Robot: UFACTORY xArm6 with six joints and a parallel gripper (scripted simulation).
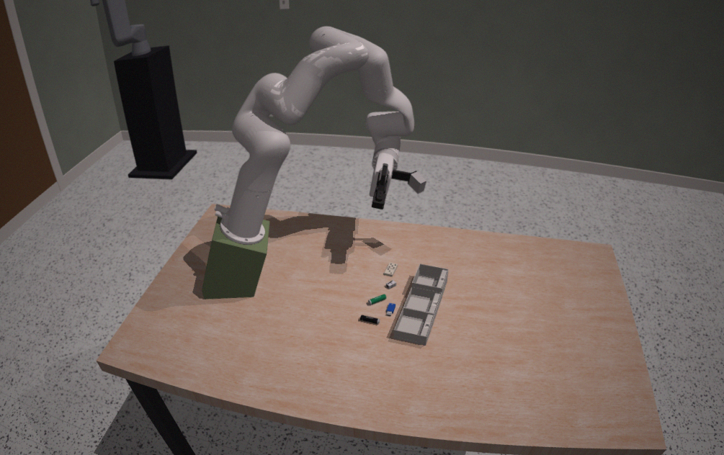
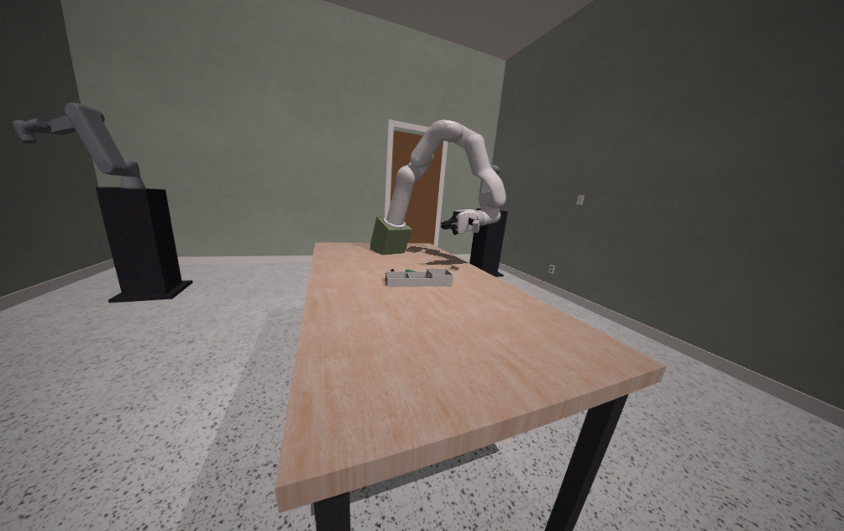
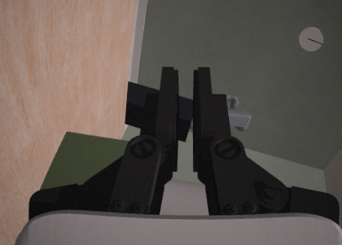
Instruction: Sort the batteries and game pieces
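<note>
My gripper is now 140 mm short of the bin, 180 mm to the left of it and 190 mm above it. The rest, counted from my hand: green battery (20 mm ahead, 160 mm to the right, 210 mm below); then grey object (50 mm ahead, 100 mm to the right, 210 mm below); then white domino (40 mm ahead, 30 mm to the right, 210 mm below).
</note>
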